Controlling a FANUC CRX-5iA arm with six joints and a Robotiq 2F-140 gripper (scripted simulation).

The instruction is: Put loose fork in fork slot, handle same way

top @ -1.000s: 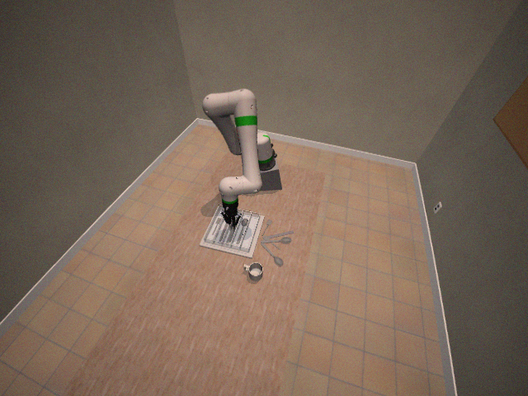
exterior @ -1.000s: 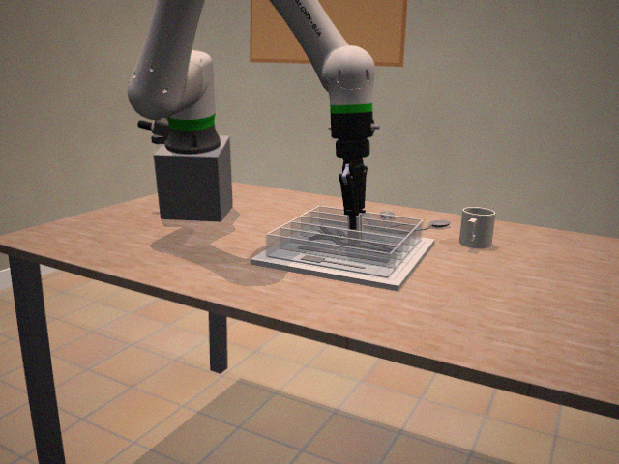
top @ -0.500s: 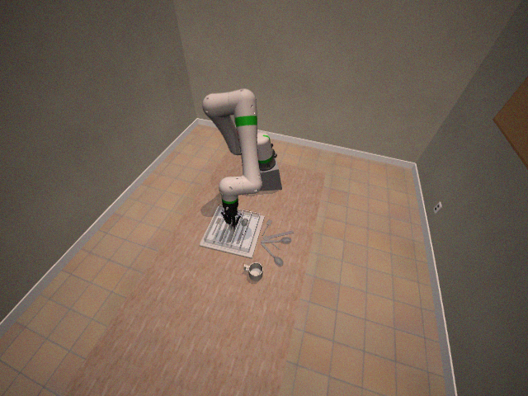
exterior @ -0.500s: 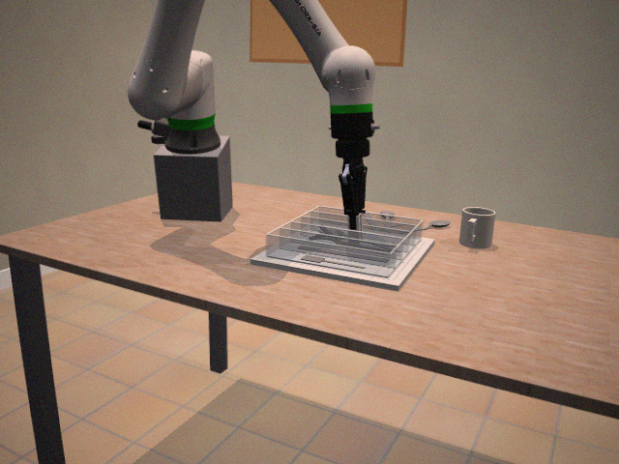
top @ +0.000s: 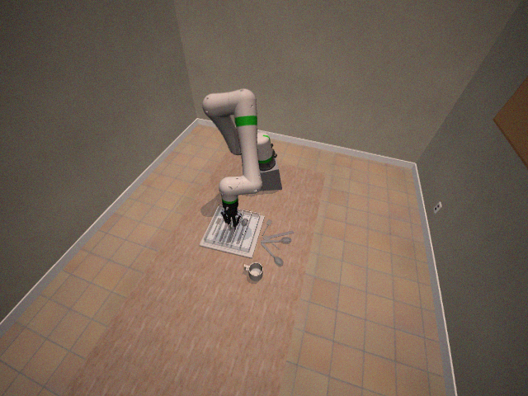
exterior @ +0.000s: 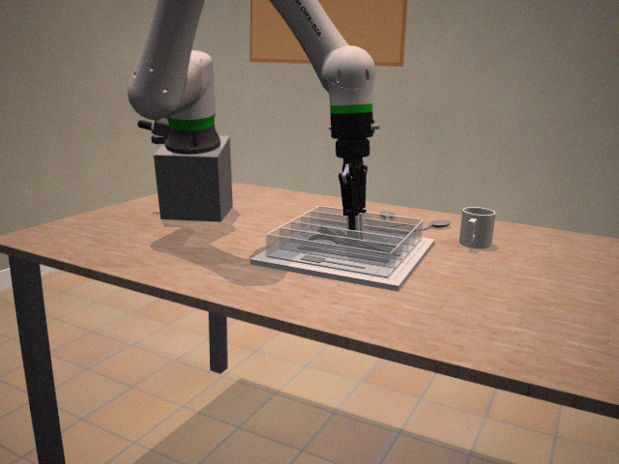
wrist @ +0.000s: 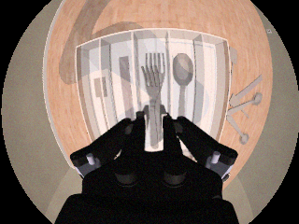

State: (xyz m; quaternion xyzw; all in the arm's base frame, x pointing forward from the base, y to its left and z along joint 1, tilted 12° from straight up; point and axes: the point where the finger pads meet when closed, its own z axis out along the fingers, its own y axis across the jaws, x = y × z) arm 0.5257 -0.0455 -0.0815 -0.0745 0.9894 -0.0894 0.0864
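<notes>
The clear cutlery tray lies 10 mm below my hand and 10 mm behind it. Round my hand: grey mug 250 mm to the left, 210 mm ahead, 30 mm below.
</notes>
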